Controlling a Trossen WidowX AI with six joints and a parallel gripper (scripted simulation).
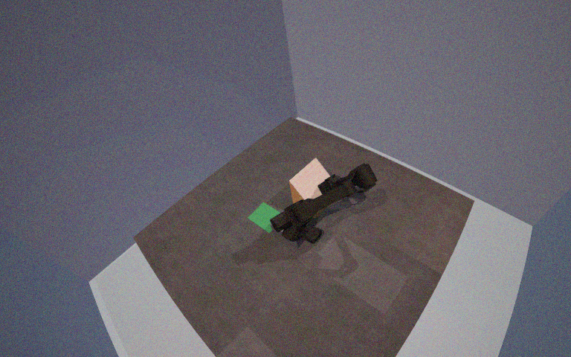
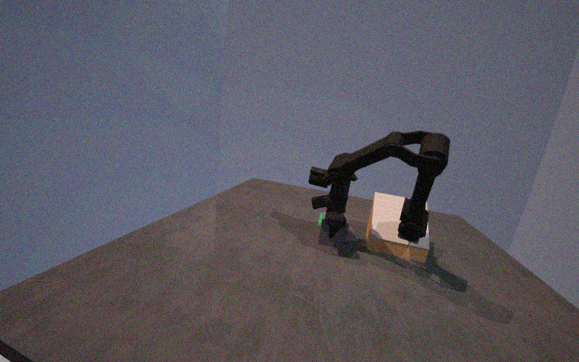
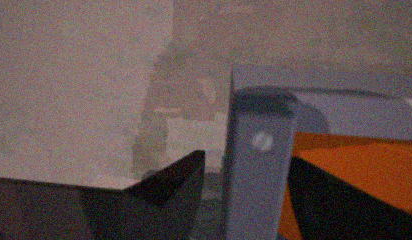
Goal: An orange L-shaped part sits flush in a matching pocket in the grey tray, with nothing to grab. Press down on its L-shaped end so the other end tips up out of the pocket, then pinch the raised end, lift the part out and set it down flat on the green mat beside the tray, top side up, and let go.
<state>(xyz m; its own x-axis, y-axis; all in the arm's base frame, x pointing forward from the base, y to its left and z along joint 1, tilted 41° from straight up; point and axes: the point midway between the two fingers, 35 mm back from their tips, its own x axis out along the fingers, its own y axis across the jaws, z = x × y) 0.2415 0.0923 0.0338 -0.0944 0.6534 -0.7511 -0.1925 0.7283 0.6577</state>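
The orange part is 5 cm to the right of my gripper tip and 1 cm above it. The rest, counted from my gripper tip: green mat (22 cm to the right, 5 cm below, 3 cm ahead).
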